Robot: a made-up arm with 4 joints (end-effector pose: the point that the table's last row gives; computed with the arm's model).
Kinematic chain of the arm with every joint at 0, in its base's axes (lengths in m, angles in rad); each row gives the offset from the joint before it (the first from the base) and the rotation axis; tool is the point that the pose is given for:
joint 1: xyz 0 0 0.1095 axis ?
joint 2: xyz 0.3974 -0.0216 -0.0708 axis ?
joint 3: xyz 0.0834 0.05 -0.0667 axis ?
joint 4: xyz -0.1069 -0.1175 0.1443 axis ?
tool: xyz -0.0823 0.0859 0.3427
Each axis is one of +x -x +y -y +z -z.
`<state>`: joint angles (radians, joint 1 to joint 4).
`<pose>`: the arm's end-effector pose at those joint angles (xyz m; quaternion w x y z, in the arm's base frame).
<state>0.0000 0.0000 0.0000 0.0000</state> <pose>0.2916 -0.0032 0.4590 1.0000 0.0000 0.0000 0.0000</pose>
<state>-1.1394 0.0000 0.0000 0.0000</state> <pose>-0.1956 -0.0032 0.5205 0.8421 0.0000 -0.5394 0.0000</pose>
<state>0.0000 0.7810 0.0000 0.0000</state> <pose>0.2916 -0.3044 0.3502 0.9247 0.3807 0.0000 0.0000</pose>
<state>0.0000 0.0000 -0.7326 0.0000</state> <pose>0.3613 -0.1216 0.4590 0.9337 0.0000 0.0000 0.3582</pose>
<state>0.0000 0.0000 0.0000 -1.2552</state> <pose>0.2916 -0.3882 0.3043 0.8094 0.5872 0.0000 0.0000</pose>
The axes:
joint 1: +y
joint 2: +x
joint 3: -z
joint 4: -x

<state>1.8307 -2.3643 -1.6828 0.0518</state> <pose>-0.3947 0.3670 -0.3193 0.3969 0.1417 -0.6034 -0.6770</pose>
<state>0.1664 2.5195 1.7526 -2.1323</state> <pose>0.0915 -0.2613 0.2368 0.4494 -0.4018 -0.1109 0.7901</pose>
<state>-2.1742 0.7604 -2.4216 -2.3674</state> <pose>-0.5239 0.2262 0.8402 0.5975 -0.4113 0.3111 0.6140</pose>
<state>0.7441 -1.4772 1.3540 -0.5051</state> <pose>0.0247 0.4134 -0.2133 0.8326 -0.4639 -0.2377 -0.1873</pose>
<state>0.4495 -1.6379 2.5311 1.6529</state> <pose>0.6634 -0.0563 -0.2650 0.0234 0.5047 -0.0020 0.8630</pose>
